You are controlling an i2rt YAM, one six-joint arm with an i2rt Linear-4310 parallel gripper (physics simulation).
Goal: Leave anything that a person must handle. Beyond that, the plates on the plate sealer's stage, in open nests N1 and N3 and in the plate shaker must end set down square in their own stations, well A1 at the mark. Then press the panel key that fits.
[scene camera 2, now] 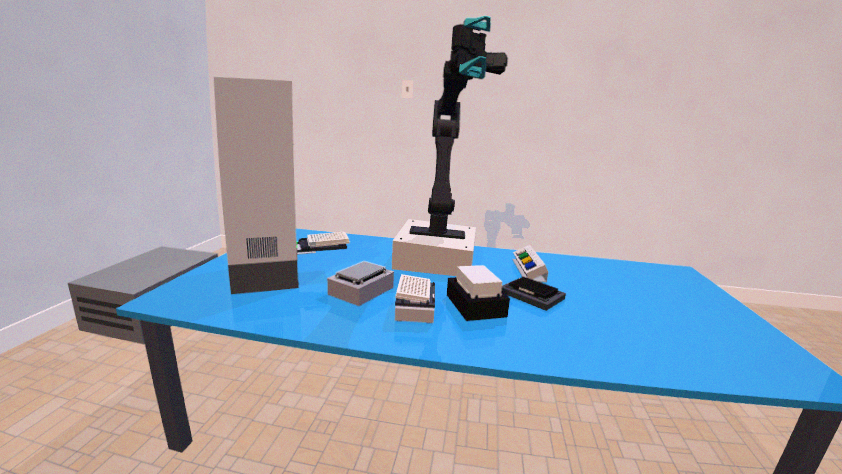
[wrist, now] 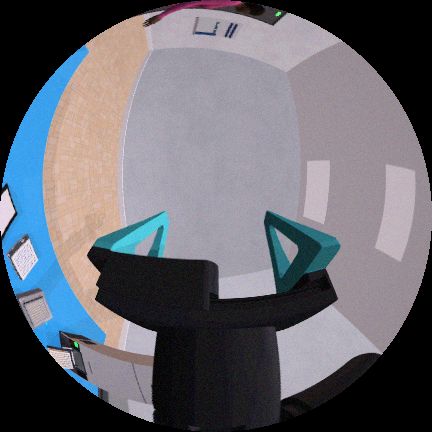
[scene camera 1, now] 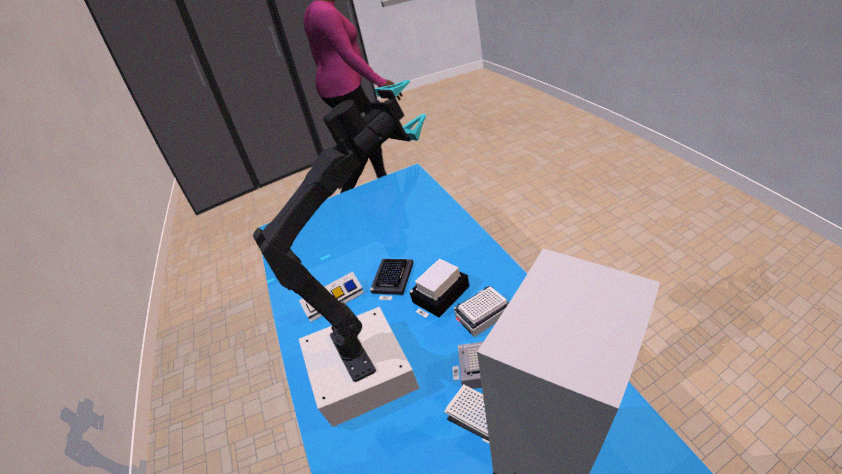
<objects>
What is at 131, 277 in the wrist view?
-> My gripper.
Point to a tall grey box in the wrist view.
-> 130, 373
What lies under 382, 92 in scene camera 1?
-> My gripper.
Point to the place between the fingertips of my gripper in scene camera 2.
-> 485, 36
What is my gripper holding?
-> Nothing.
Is my gripper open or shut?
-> Open.
</objects>
